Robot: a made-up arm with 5 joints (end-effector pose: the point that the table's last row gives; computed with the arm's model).
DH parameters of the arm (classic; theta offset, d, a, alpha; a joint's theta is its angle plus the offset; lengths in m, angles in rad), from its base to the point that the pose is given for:
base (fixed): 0.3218 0 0.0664 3.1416
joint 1: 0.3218 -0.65 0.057 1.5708
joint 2: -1.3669 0 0.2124 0
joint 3: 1.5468 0 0.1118 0
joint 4: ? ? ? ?
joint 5: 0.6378 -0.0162 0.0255 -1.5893
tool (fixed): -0.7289 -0.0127 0 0
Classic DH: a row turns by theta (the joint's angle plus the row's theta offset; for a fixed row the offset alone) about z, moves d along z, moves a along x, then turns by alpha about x.
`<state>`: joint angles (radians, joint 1 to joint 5).
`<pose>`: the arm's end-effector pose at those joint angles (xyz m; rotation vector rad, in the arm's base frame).
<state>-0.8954 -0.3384 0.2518 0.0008 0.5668</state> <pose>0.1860 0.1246 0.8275 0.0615 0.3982 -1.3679</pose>
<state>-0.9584 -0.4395 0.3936 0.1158 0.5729</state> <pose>0.1648 0.1114 0.8167 -0.1169 0.3826 -1.3342</pose>
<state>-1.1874 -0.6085 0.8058 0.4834 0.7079</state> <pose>0.1232 0.0792 0.7777 -0.7658 0.0999 -1.1347</pose>
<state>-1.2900 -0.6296 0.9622 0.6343 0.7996</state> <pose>0.1139 0.0689 0.7647 -1.0326 -0.1026 -0.9857</pose>
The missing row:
joint 4: 1.3909 -0.012 0.003 -1.5708
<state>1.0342 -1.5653 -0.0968 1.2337 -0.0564</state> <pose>-0.0082 0.1105 0.7837 1.4849 0.4008 -2.6888</pose>
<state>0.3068 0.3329 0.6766 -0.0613 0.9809</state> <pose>0.2467 -0.0772 0.7074 -1.0969 0.6402 -2.3234</pose>
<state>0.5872 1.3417 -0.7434 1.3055 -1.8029</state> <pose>0.3572 -0.1550 0.5622 -0.5472 -1.1772 0.4662</pose>
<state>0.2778 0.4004 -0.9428 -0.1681 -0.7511</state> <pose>0.3639 -0.0612 0.8544 1.4011 1.1744 -1.3168</pose>
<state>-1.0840 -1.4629 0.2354 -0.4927 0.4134</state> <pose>0.0570 -0.0497 0.8318 1.6027 0.5766 -0.4635</pose>
